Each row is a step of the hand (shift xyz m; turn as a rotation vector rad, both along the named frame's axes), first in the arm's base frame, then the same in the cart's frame.
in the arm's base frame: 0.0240 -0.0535 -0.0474 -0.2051 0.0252 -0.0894
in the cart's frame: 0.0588 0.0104 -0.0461 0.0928 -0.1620 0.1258
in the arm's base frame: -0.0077 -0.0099 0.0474 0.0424 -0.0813 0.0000
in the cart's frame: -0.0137 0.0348 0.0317 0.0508 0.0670 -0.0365
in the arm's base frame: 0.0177 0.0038 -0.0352 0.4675 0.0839 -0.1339
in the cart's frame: 0.0090 -0.0186 -0.0337 -0.1525 0.0556 -0.4660
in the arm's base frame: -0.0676 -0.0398 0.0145 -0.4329 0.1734 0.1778
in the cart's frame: 0.0465 0.0054 0.0646 -0.0860 -0.1670 0.4624
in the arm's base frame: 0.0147 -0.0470 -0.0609 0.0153 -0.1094 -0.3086
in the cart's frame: 0.0635 -0.0065 -0.0453 0.2388 -0.1359 -0.1787
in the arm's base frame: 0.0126 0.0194 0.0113 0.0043 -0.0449 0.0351
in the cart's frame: -0.0253 0.0012 -0.0045 0.0165 0.0527 0.0147
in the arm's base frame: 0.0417 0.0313 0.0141 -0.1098 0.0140 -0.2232
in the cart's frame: -0.0458 0.0081 -0.0275 0.1383 -0.2055 -0.0263
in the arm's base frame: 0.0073 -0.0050 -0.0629 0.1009 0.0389 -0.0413
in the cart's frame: 0.0335 -0.0364 -0.0398 -0.0432 -0.0090 -0.1070
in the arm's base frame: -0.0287 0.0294 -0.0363 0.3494 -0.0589 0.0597
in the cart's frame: 0.0045 -0.0544 0.0051 -0.0983 0.2231 -0.2640
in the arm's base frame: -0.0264 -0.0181 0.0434 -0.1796 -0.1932 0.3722
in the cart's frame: 0.0010 0.0292 0.0453 0.0238 0.2928 0.3490
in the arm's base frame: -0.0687 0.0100 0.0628 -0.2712 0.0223 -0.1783
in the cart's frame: -0.0173 0.0075 0.0917 0.1620 -0.2482 0.1342
